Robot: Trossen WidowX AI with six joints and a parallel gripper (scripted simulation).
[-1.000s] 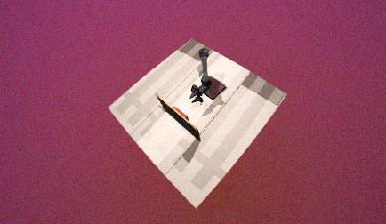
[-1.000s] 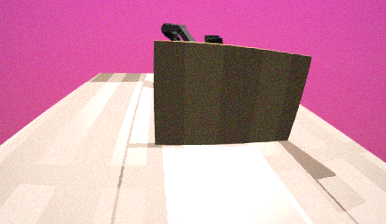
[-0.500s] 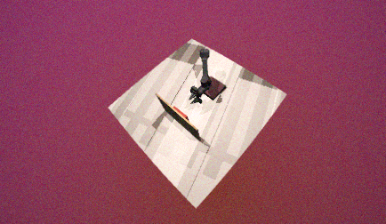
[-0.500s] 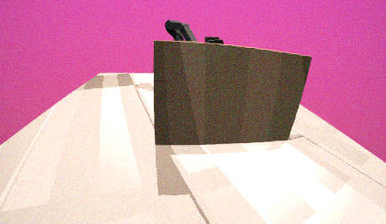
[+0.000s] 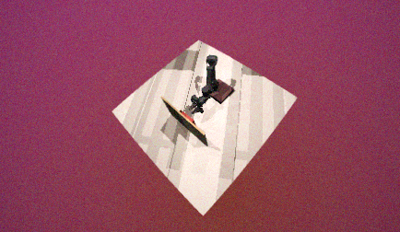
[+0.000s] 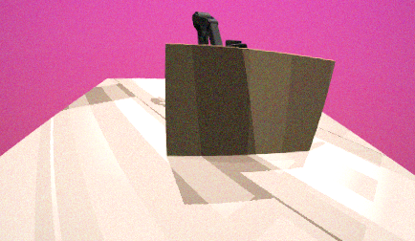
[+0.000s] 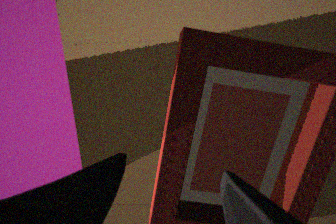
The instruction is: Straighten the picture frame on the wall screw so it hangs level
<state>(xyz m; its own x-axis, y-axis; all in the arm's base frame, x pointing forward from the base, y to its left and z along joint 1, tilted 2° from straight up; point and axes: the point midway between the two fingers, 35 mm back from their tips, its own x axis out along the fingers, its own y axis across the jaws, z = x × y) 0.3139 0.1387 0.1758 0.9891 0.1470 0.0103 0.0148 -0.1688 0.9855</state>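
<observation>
The picture frame is 60 mm ahead of my gripper tip, 50 mm below it and 20 mm to the left of it. From my gripper tip the other things lie so: wall panel: 70 mm ahead, 60 mm below, 10 mm to the left.
</observation>
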